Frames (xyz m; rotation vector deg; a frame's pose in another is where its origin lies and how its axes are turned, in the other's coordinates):
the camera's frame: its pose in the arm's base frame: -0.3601 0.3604 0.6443 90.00 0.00 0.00
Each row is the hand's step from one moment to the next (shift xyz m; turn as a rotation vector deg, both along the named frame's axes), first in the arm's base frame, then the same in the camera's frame.
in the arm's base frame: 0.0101 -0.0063 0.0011 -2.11 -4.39 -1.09
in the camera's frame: 0.0101 0.0011 0.0063 -2.11 -1.09 4.39
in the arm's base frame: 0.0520 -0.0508 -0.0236 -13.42 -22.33 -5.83
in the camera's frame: 0.0520 -0.0236 0.0508 -13.42 -5.83 22.33
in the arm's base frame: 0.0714 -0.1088 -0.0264 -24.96 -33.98 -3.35
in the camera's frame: 0.0714 -0.0264 0.1088 -24.96 -3.35 33.98
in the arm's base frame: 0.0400 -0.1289 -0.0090 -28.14 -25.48 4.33
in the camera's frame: 0.0400 -0.0090 0.1289 -28.14 4.33 25.48
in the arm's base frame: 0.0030 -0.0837 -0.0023 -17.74 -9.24 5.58
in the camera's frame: 0.0030 -0.0023 0.0837 -17.74 5.58 9.24
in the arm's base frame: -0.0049 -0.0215 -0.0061 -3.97 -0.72 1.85
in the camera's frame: -0.0049 -0.0061 0.0215 -3.97 1.85 0.72
